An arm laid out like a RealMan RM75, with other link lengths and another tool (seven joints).
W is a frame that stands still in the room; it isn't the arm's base.
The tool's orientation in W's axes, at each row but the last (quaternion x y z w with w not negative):
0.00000 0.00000 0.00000 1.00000
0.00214 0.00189 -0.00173 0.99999
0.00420 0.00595 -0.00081 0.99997
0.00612 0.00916 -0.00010 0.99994
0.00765 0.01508 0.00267 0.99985
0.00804 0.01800 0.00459 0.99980
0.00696 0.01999 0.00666 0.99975
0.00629 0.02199 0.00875 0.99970
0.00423 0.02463 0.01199 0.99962
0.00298 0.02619 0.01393 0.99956
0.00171 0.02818 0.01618 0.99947
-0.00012 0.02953 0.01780 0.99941
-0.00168 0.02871 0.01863 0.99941
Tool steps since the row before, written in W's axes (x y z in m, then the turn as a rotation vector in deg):
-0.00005 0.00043 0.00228 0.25 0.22 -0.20
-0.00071 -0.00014 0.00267 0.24 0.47 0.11
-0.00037 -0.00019 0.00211 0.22 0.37 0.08
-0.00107 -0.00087 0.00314 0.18 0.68 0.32
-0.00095 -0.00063 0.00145 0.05 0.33 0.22
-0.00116 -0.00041 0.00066 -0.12 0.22 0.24
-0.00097 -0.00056 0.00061 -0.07 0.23 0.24
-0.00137 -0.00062 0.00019 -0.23 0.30 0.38
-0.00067 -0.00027 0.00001 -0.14 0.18 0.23
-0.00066 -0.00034 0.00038 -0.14 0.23 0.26
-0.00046 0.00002 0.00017 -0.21 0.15 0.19
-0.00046 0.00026 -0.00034 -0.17 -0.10 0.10
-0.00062 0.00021 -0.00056 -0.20 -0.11 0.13
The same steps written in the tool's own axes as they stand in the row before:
-0.00005 0.00043 0.00228 0.25 0.22 -0.20
-0.00072 -0.00013 0.00267 0.24 0.47 0.11
-0.00039 -0.00017 0.00211 0.22 0.37 0.08
-0.00113 -0.00083 0.00313 0.17 0.68 0.31
-0.00100 -0.00060 0.00143 0.05 0.33 0.22
-0.00119 -0.00039 0.00062 -0.13 0.22 0.23
-0.00100 -0.00054 0.00058 -0.08 0.23 0.23
-0.00139 -0.00059 0.00014 -0.24 0.31 0.37
-0.00068 -0.00025 -0.00002 -0.15 0.19 0.22
-0.00069 -0.00032 0.00035 -0.15 0.24 0.25
-0.00047 0.00004 0.00014 -0.22 0.16 0.18
-0.00043 0.00028 -0.00037 -0.18 -0.09 0.09
-0.00058 0.00023 -0.00059 -0.21 -0.10 0.12

